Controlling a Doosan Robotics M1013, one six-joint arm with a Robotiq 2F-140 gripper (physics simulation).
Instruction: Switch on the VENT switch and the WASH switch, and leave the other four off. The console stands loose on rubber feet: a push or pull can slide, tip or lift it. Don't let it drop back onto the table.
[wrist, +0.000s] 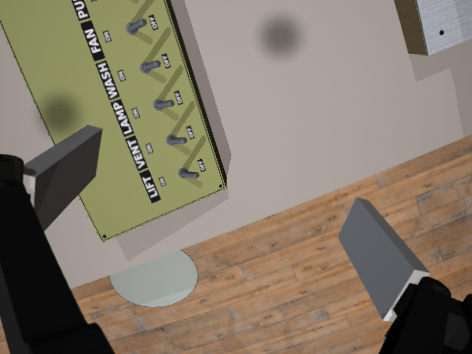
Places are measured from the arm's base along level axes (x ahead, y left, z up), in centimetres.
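Where they show: gripper, fingertip midpoint: (228, 187).
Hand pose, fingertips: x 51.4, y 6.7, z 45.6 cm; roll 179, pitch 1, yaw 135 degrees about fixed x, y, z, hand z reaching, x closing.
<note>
Things, the pixels of their top centre, and the offset from my fingertips. Level surfaces: height alone.
- VENT switch, top centre: (176, 143) dx +14.0, dy +4.3, dz -42.3 cm
- WASH switch, top centre: (148, 66) dx +10.9, dy -9.8, dz -42.3 cm
- LIFT switch, top centre: (188, 178) dx +15.5, dy +11.3, dz -42.3 cm
- LAMP switch, top centre: (162, 106) dx +12.4, dy -2.8, dz -42.3 cm
- FAN switch, top centre: (134, 24) dx +9.3, dy -16.8, dz -42.3 cm
- grey table top, surface height: dz -55.1 cm
The green console (60, 75) lies at the upper left in the wrist view, its far end cut off. The VENT switch (176, 140) and the WASH switch (150, 66) both lean to their OFF labels. The LIFT switch (189, 173), LAMP switch (163, 104) and FAN switch (136, 27) also lean to OFF. The sixth switch's lever does not show clearly at the top edge. My gripper (228, 187) is wide open and empty. Its left finger overlaps the console's lower left edge in view; its right finger is seen over the wooden floor. The rubber feet are hidden.
The console stands on a grey table top (310, 120), whose edge runs diagonally across the view. Beyond that edge are a wooden floor (280, 250) and a pale round disc (155, 280). A box with a brushed metal face (450, 25) shows at the top right.
</note>
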